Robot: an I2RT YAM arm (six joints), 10 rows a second.
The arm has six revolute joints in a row. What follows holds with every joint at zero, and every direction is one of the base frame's.
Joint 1 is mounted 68 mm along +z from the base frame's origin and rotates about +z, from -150 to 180 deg.
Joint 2 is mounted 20 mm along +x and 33.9 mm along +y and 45.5 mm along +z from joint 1 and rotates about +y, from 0 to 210 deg.
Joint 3 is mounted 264 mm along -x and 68.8 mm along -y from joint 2 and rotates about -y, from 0 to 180 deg.
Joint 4 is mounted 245 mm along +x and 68.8 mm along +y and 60 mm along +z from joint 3 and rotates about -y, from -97 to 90 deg.
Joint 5 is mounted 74 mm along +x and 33.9 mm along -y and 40.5 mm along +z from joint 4 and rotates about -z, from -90 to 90 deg.
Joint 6 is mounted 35.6 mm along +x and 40.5 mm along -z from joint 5 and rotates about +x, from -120 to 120 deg.
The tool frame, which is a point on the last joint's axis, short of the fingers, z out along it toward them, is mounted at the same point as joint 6; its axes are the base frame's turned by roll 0, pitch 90 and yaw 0 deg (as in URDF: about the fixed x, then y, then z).
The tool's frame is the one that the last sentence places.
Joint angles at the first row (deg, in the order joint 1, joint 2, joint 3, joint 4, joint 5, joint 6):
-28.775 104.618 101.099 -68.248 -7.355 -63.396
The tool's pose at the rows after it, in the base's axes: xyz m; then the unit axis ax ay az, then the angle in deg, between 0 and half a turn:
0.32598 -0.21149 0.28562 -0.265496 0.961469 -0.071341 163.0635
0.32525 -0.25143 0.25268 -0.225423 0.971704 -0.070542 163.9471
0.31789 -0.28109 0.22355 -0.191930 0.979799 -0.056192 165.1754
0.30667 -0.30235 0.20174 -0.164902 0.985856 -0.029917 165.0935
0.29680 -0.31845 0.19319 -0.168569 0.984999 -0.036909 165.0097
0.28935 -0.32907 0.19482 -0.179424 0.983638 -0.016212 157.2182
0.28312 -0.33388 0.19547 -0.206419 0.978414 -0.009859 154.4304
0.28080 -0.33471 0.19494 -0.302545 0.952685 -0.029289 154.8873
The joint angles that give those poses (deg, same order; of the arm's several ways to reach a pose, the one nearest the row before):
-33.649 108.814 101.099 -64.948 -7.377 -63.396
-38.348 114.148 101.100 -60.555 -7.442 -63.396
-42.151 118.498 101.100 -58.501 -7.967 -63.330
-45.430 121.623 101.100 -57.998 -10.175 -63.397
-47.855 122.890 101.097 -56.488 -10.327 -66.215
-50.172 122.935 101.100 -54.872 -18.764 -68.642
-51.462 122.935 101.101 -55.047 -22.174 -72.707
-51.768 122.977 101.097 -55.548 -22.174 -84.531

